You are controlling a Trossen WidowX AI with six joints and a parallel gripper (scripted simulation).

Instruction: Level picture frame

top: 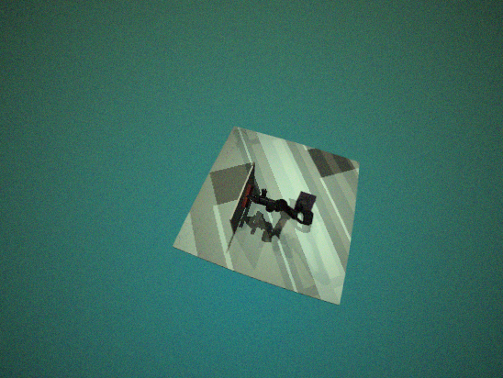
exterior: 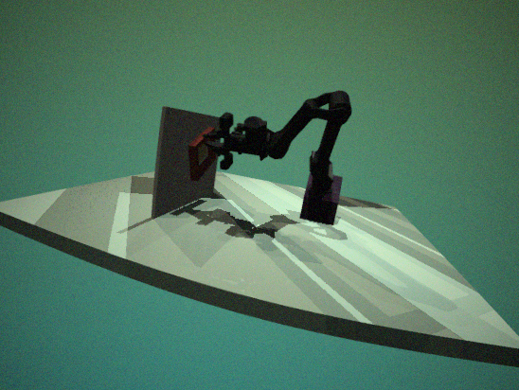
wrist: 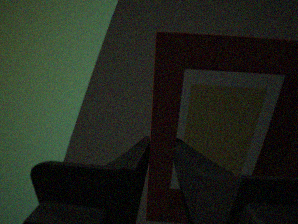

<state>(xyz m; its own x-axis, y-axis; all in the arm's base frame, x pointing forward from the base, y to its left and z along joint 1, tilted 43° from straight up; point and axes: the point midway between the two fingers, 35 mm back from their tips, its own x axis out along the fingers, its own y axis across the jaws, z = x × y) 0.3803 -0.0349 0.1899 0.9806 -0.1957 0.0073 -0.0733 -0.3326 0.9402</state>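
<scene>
Right now the red picture frame is 10 mm ahead of my gripper tip, 20 mm to the right of it and 50 mm below it. Round my gripper tip: grey wall panel (20 mm ahead, 10 mm to the right, 70 mm below).
</scene>
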